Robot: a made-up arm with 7 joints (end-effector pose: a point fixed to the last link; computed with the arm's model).
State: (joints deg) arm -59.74 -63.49 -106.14 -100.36 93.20 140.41 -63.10
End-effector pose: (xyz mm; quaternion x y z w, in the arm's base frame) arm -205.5 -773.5 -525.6 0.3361 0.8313 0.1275 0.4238
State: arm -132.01 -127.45 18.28 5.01 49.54 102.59 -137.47
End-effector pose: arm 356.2 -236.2 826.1 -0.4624 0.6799 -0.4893 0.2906
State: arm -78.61 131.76 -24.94 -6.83 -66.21 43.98 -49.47
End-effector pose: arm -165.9 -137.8 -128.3 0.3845 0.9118 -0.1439 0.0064
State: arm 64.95 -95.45 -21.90 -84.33 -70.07 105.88 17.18
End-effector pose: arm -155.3 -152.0 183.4 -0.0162 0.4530 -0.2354 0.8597
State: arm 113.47 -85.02 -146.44 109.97 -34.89 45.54 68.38
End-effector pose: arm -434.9 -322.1 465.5 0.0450 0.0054 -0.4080 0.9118
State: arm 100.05 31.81 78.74 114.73 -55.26 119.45 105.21
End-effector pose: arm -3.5 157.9 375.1 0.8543 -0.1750 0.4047 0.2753
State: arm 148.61 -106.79 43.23 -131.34 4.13 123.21 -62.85
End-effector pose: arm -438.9 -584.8 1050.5 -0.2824 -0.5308 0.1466 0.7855
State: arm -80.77 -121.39 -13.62 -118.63 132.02 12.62 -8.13
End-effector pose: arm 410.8 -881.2 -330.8 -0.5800 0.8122 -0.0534 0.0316
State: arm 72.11 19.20 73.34 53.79 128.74 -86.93 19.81
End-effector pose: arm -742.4 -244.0 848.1 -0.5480 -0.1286 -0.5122 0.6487
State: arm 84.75 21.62 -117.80 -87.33 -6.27 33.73 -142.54
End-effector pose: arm -242.7 353.4 -105.3 0.0869 -0.5244 -0.8406 0.1043
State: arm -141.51 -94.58 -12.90 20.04 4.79 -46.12 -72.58
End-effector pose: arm 98.4 168.5 620.9 -0.6982 0.0406 0.5721 0.4284
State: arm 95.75 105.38 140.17 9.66 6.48 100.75 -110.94
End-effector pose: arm 820.8 -161.7 811.2 -0.6265 0.6833 -0.3474 0.1410
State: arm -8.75 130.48 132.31 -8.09 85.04 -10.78 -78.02
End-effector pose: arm 838.8 927.0 474.5 -0.7535 0.3565 0.1418 0.5339
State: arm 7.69 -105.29 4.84 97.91 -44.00 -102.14 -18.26
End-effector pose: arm 404.3 198.3 180.4 -0.5904 0.6380 -0.3362 0.3624
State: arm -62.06 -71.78 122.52 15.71 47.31 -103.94 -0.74
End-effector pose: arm -819.8 -288.6 -732.4 0.5086 0.4956 -0.2618 0.6536
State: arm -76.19 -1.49 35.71 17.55 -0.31 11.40 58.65
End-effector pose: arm -205.1 362.5 552.0 -0.6687 -0.2810 0.3014 0.6190
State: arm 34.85 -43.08 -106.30 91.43 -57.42 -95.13 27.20
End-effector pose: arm -65.7 594.2 619.1 -0.4457 -0.2530 0.5596 0.6513
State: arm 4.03 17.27 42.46 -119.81 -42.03 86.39 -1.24
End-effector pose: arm 268.8 566.5 571.0 0.7920 -0.3469 0.4743 0.1655
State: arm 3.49 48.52 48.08 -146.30 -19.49 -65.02 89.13
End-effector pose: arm -185.0 913.6 277.0 0.1731 0.1704 0.9685 0.0540
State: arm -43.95 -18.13 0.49 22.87 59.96 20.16 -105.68
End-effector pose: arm -671.8 -531.3 120.6 0.3223 0.6925 -0.2705 0.5861
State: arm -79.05 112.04 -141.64 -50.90 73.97 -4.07 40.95
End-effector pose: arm -175.5 1036.1 62.5 0.3796 -0.1063 0.9189 0.0131
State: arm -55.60 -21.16 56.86 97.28 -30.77 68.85 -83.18
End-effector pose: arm 168.6 -105.9 -85.4 -0.4167 0.8562 -0.0588 0.2998
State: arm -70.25 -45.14 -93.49 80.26 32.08 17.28 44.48
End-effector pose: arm -271.2 -67.8 -979.5 0.6592 0.2344 -0.0001 0.7145
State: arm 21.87 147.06 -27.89 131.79 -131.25 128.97 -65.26
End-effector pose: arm 275.6 189.8 -187.8 0.3164 0.8214 0.4742 0.0141
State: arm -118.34 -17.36 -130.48 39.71 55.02 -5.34 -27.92
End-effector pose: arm -629.3 -862.9 -540.0 0.3855 0.4647 -0.2621 0.7529
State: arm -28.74 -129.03 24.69 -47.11 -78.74 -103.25 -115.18
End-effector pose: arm -455.0 190.6 -200.1 -0.7757 -0.3929 -0.1631 0.4661
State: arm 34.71 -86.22 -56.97 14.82 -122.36 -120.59 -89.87
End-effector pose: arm -193.9 113.4 312.0 0.1464 0.8007 -0.5457 0.1990
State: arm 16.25 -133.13 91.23 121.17 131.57 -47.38 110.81
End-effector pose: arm 360.8 699.3 -584.5 0.1143 0.2890 0.9333 0.1799
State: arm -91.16 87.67 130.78 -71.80 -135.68 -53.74 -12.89
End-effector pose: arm 38.7 95.2 50.7 -0.0794 -0.7445 0.3962 0.5314
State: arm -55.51 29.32 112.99 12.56 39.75 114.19 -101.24
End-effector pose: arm -219.0 1012.0 482.5 0.2736 0.2429 -0.9302 0.0292
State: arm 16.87 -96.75 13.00 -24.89 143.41 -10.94 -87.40
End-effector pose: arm -72.2 692.4 -705.9 0.9157 -0.3292 -0.2054 0.1048
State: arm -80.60 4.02 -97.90 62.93 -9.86 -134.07 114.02
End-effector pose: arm -374.6 -7.8 -832.5 0.3288 0.5921 0.5503 0.4884
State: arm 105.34 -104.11 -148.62 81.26 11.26 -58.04 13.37
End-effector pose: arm -327.1 291.3 1172.5 -0.5757 -0.0228 -0.5143 0.6353
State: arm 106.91 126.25 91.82 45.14 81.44 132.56 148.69
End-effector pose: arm 751.5 -586.6 7.1 0.0951 0.1783 0.3936 0.8968
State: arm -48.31 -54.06 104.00 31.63 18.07 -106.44 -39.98
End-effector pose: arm -1051.1 151.9 -146.8 -0.6703 -0.6993 0.2445 0.0445
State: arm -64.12 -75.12 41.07 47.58 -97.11 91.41 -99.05
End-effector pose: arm 37.9 280.8 -260.6 -0.6938 0.1987 -0.6918 0.0249
